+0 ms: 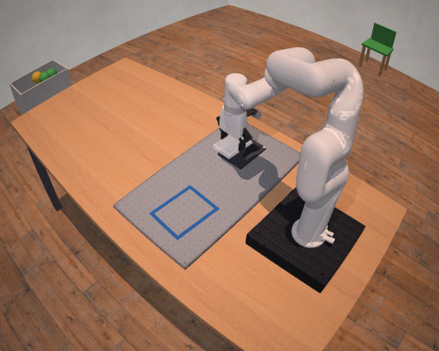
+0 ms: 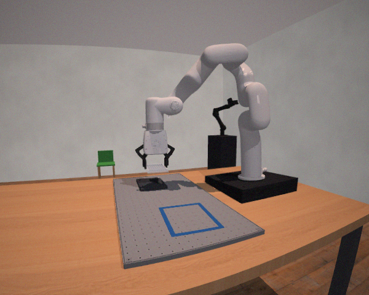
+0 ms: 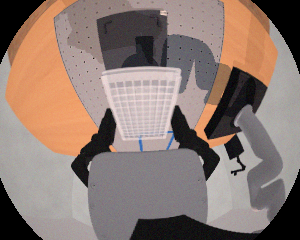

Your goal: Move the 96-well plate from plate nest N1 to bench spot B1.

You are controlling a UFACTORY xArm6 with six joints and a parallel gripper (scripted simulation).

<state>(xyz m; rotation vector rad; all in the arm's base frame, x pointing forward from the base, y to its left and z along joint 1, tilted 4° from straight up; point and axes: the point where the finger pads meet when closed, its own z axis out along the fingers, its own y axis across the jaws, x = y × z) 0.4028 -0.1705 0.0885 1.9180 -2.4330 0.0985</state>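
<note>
Now: the black plate nest 100 mm below my hand and 80 mm to the right of it. Round my hand: white 96-well plate 10 mm below.
</note>
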